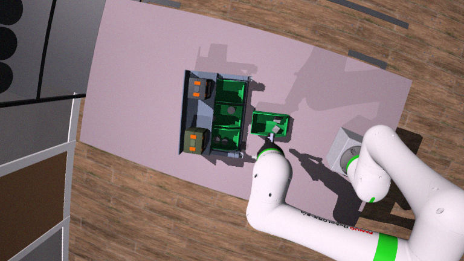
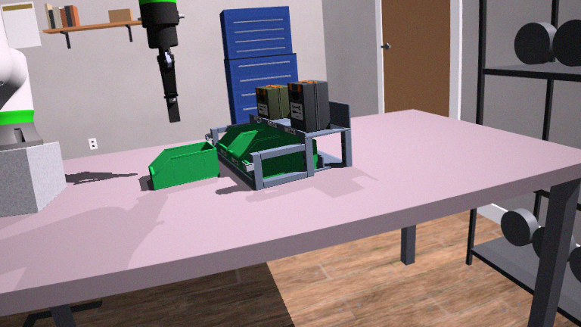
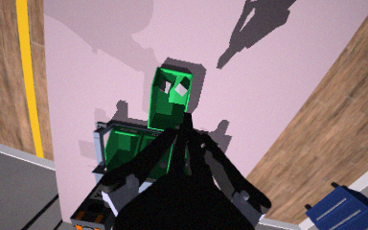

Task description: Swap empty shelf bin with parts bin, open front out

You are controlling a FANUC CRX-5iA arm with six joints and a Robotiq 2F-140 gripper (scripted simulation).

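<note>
The round part lies 20 cm ahead of my hand, 5 cm to the right of it and 16 cm below it. From my hand the other things lie so: grey shelf 25 cm ahead, 2 cm to the right, 11 cm below; then dark grey box 34 cm ahead, 12 cm to the right, 1 cm below.
</note>
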